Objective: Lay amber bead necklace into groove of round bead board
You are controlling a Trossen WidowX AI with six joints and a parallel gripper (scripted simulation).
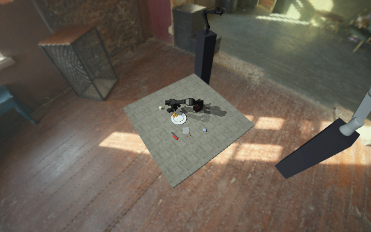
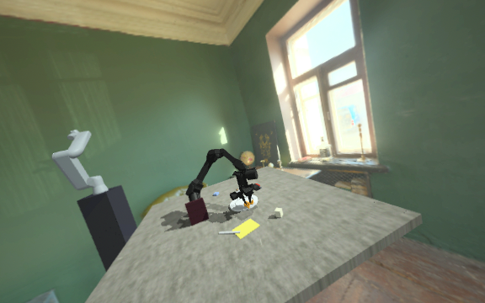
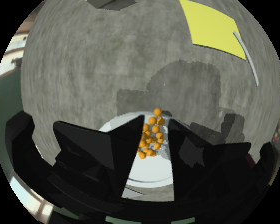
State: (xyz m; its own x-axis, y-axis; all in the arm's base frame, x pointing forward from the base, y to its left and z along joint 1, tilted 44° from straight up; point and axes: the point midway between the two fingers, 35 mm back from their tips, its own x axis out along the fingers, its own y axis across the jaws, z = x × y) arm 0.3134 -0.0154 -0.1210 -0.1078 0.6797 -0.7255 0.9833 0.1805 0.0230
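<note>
My gripper tip is 1 cm past the board, 11 cm to the right of it and 3 cm above it. From my gripper tip the other things lie so: white stick 15 cm behind, 15 cm to the right, 3 cm below; then small white cube 13 cm ahead, 16 cm to the right, 2 cm below; then yellow card 6 cm behind, 16 cm to the right, 4 cm below.
</note>
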